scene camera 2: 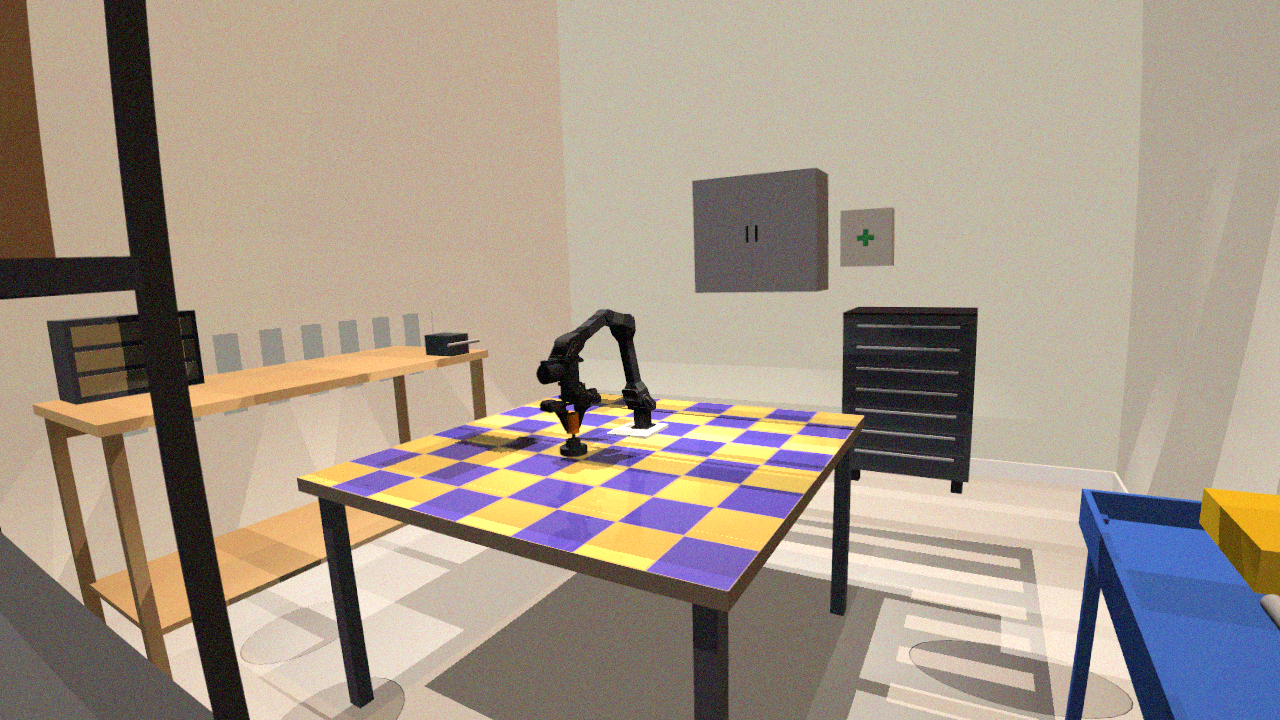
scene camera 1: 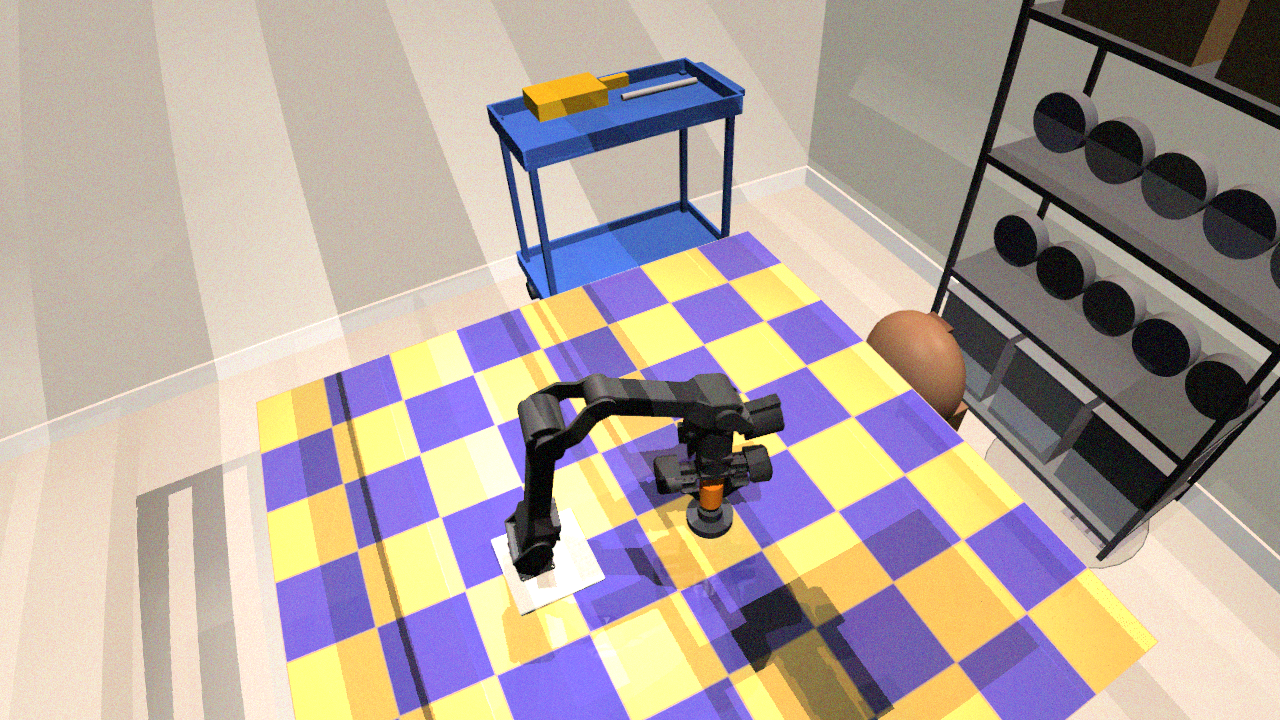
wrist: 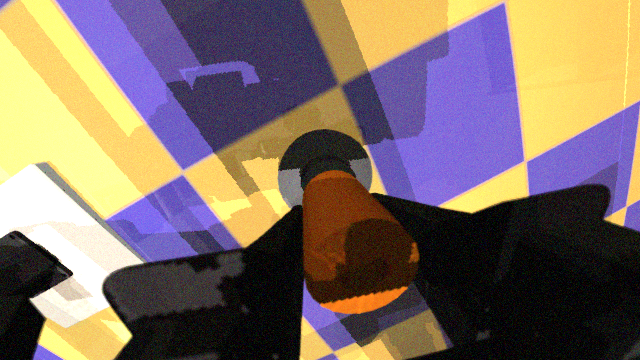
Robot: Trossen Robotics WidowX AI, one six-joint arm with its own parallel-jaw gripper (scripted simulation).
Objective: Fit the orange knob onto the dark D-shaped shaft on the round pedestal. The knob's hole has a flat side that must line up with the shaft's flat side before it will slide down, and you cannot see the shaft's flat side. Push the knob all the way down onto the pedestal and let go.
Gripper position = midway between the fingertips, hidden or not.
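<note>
I am carrying an orange knob (wrist: pixel 357 258) in my gripper (scene camera 1: pixel 710 497). That same gripper is visible to me in scene camera 2 (scene camera 2: pixel 572 429), and again in the wrist view (wrist: pixel 335 206). There is a pedestal (scene camera 1: pixel 710 524) here too, and I can see it in the wrist view (wrist: pixel 317 151) as well.
</note>
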